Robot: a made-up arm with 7 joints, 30 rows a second.
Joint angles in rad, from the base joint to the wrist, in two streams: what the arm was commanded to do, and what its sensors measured. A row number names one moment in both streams.
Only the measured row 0 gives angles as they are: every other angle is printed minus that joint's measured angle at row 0.
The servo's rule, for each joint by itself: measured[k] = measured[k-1] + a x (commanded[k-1-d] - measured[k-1]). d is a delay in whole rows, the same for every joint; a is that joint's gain. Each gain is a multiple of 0.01, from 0.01 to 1. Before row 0 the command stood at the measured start. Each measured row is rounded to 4 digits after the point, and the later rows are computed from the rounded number. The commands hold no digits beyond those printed.
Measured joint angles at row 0:
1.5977 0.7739 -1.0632 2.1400 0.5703 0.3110 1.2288
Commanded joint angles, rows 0 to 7:
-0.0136 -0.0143 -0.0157 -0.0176 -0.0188 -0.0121 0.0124
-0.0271 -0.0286 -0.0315 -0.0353 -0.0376 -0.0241 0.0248
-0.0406 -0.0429 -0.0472 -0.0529 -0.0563 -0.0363 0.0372
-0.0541 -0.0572 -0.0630 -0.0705 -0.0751 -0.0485 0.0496
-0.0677 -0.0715 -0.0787 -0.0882 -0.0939 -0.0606 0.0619
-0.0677 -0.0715 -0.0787 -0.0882 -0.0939 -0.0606 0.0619
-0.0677 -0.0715 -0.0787 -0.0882 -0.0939 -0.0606 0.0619
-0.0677 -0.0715 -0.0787 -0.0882 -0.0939 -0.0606 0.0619
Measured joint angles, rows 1 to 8:
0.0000 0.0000 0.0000 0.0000 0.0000 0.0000 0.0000
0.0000 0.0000 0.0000 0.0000 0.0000 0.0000 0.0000
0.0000 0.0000 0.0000 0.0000 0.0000 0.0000 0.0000
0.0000 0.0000 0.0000 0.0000 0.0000 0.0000 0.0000
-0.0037 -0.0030 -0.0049 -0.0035 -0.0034 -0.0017 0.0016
-0.0100 -0.0084 -0.0131 -0.0099 -0.0096 -0.0048 0.0046
-0.0183 -0.0156 -0.0237 -0.0185 -0.0180 -0.0092 0.0088
-0.0280 -0.0243 -0.0359 -0.0289 -0.0283 -0.0147 0.0141
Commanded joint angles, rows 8 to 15:
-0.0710 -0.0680 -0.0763 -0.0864 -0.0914 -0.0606 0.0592
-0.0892 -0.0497 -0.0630 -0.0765 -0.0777 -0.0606 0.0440
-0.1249 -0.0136 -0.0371 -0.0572 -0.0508 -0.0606 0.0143
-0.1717 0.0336 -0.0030 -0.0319 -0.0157 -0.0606 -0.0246
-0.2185 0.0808 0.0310 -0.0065 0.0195 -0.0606 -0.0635
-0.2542 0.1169 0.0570 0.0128 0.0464 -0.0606 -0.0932
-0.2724 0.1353 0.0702 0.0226 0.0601 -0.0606 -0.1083
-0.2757 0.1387 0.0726 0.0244 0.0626 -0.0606 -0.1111
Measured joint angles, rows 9 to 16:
-0.0387 -0.0342 -0.0492 -0.0408 -0.0401 -0.0211 0.0203
-0.0465 -0.0420 -0.0583 -0.0503 -0.0498 -0.0266 0.0257
-0.0522 -0.0482 -0.0646 -0.0579 -0.0577 -0.0314 0.0304
-0.0564 -0.0531 -0.0690 -0.0640 -0.0642 -0.0355 0.0345
-0.0603 -0.0562 -0.0713 -0.0685 -0.0691 -0.0390 0.0377
-0.0681 -0.0548 -0.0687 -0.0701 -0.0706 -0.0420 0.0385
-0.0834 -0.0461 -0.0589 -0.0675 -0.0670 -0.0446 0.0354
-0.1072 -0.0294 -0.0416 -0.0604 -0.0578 -0.0468 0.0276

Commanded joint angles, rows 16 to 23:
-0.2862 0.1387 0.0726 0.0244 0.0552 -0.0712 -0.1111
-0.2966 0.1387 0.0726 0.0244 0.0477 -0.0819 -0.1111
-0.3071 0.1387 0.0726 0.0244 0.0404 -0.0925 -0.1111
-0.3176 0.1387 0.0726 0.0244 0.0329 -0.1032 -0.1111
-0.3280 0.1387 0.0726 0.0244 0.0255 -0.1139 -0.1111
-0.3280 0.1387 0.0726 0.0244 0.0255 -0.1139 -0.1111
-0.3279 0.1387 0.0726 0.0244 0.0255 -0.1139 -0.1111
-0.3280 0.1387 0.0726 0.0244 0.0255 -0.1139 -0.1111
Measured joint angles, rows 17 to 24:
-0.1373 -0.0063 -0.0191 -0.0496 -0.0439 -0.0487 0.0158
-0.1689 0.0196 0.0045 -0.0371 -0.0276 -0.0504 0.0016
-0.1968 0.0439 0.0249 -0.0252 -0.0118 -0.0518 -0.0127
-0.2181 0.0638 0.0397 -0.0153 0.0016 -0.0530 -0.0255
-0.2365 0.0795 0.0499 -0.0074 0.0112 -0.0555 -0.0366
-0.2527 0.0919 0.0569 -0.0010 0.0178 -0.0592 -0.0463
-0.2674 0.1017 0.0618 0.0041 0.0219 -0.0639 -0.0547
-0.2810 0.1095 0.0651 0.0082 0.0239 -0.0694 -0.0620

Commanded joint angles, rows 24 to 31:
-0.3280 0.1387 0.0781 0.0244 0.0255 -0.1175 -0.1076
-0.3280 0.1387 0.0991 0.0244 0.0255 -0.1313 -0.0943
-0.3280 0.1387 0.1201 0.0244 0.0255 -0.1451 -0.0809
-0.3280 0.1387 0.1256 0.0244 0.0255 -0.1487 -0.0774
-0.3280 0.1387 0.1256 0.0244 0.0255 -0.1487 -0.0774
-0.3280 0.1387 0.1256 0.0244 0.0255 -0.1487 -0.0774
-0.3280 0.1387 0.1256 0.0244 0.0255 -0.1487 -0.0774
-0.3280 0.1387 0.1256 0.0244 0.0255 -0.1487 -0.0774
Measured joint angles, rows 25 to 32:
-0.2937 0.1156 0.0674 0.0114 0.0242 -0.0756 -0.0684
-0.3030 0.1205 0.0690 0.0140 0.0244 -0.0810 -0.0740
-0.3097 0.1243 0.0701 0.0161 0.0246 -0.0856 -0.0788
-0.3146 0.1273 0.0709 0.0178 0.0248 -0.0896 -0.0830
-0.3182 0.1297 0.0731 0.0191 0.0249 -0.0935 -0.0862
-0.3208 0.1316 0.0812 0.0202 0.0250 -0.0988 -0.0873
-0.3227 0.1331 0.0933 0.0210 0.0251 -0.1053 -0.0865
-0.3241 0.1343 0.1033 0.0217 0.0252 -0.1114 -0.0853

